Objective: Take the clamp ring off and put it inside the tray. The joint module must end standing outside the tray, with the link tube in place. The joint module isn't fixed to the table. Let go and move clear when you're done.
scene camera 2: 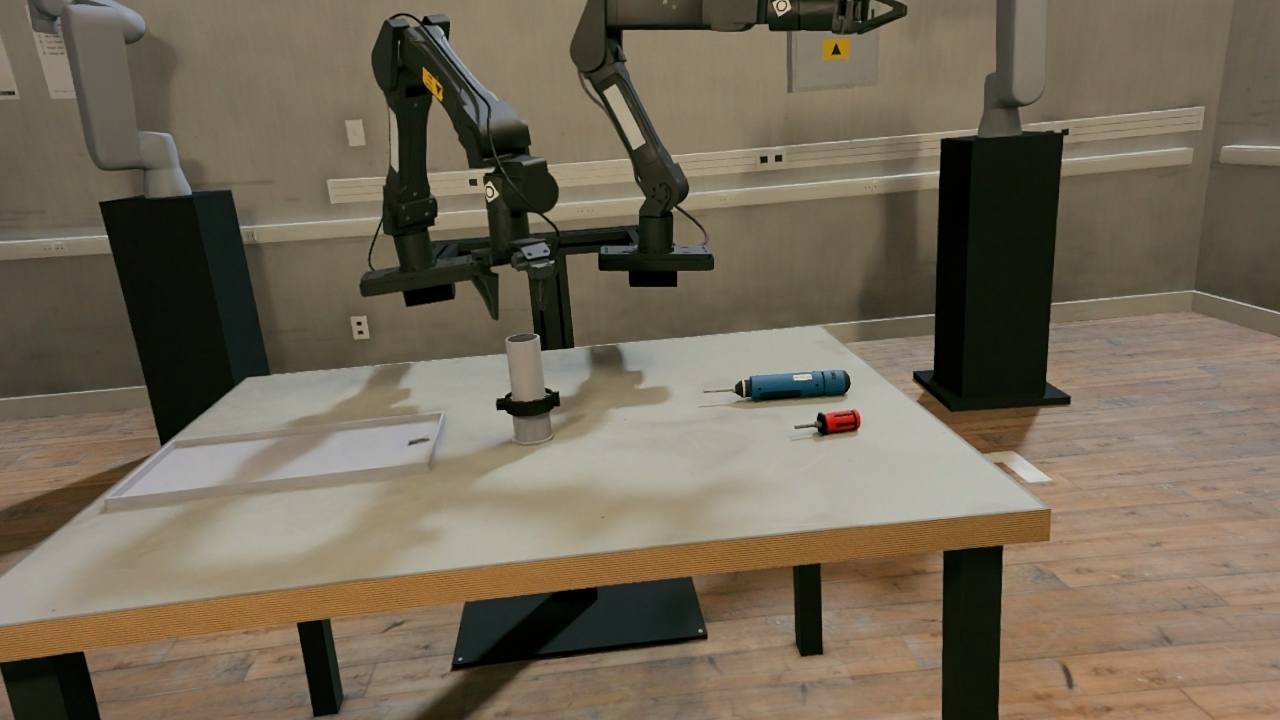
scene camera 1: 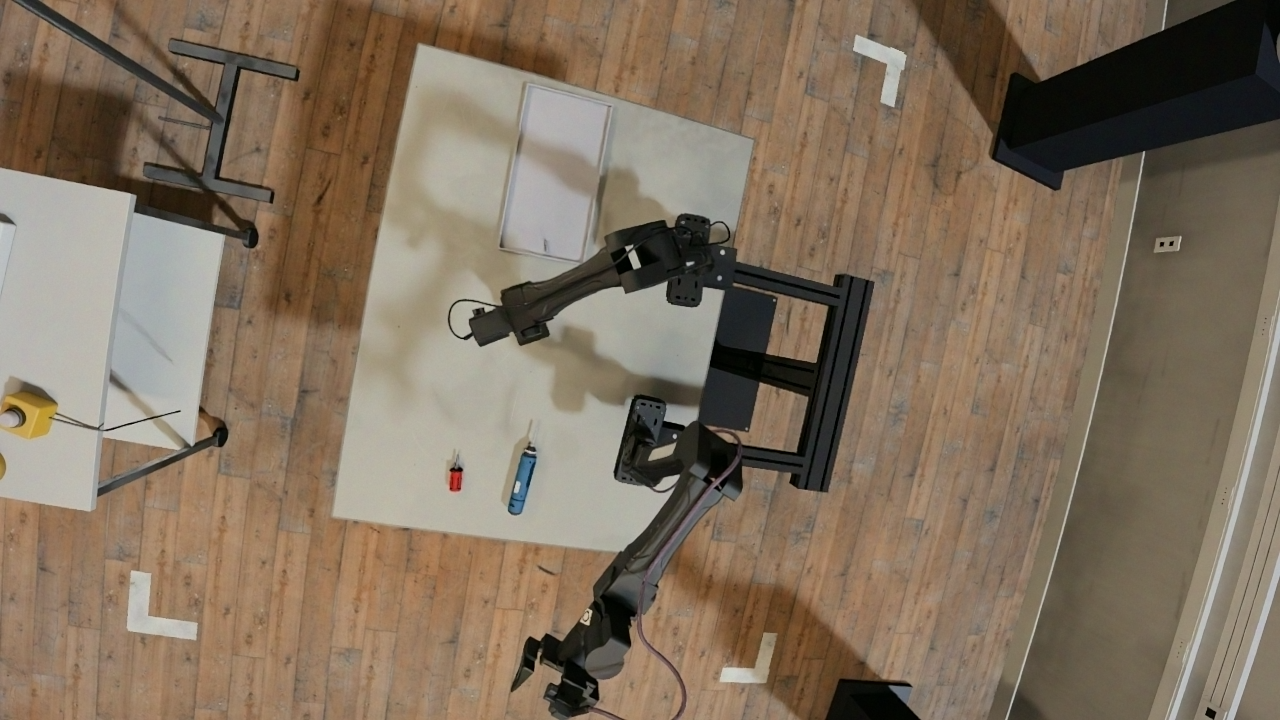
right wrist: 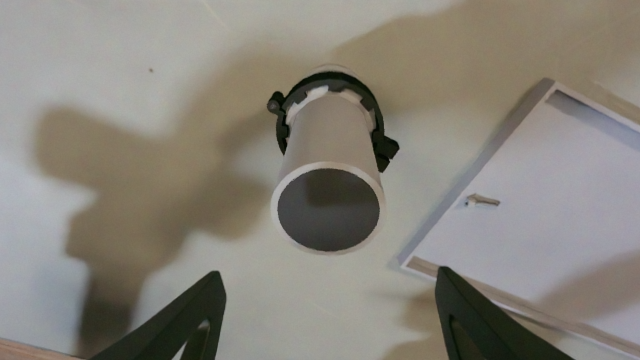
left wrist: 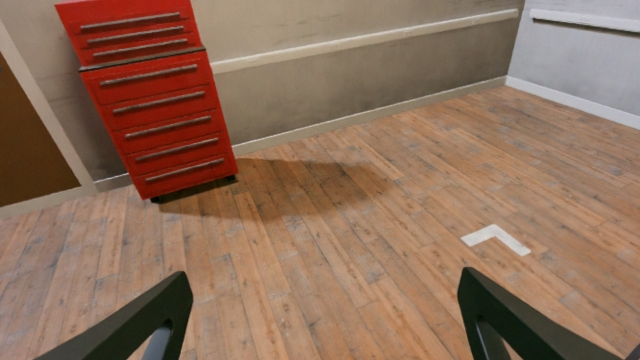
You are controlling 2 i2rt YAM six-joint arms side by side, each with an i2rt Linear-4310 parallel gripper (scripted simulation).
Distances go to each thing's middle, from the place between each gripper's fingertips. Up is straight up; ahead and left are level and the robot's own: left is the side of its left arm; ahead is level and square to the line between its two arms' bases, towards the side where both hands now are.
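Labels:
The pale link tube (scene camera 2: 524, 356) has my right hand (scene camera 2: 518, 314) 10 mm short of it and 90 mm above it. From my right hand, the white tray (scene camera 2: 286, 458) is 350 mm to the right, 20 mm ahead and 200 mm below, while the black clamp ring (scene camera 2: 535, 407) is 140 mm below.
Counted from my left hand (scene camera 1: 536, 702), the pale link tube is 60 cm to the right, 18 cm ahead and 48 cm below. The black clamp ring is 61 cm to the right of my left hand, 17 cm ahead of it and 52 cm below it, and the white tray is 96 cm to the right of that hand, 18 cm ahead and 58 cm below.

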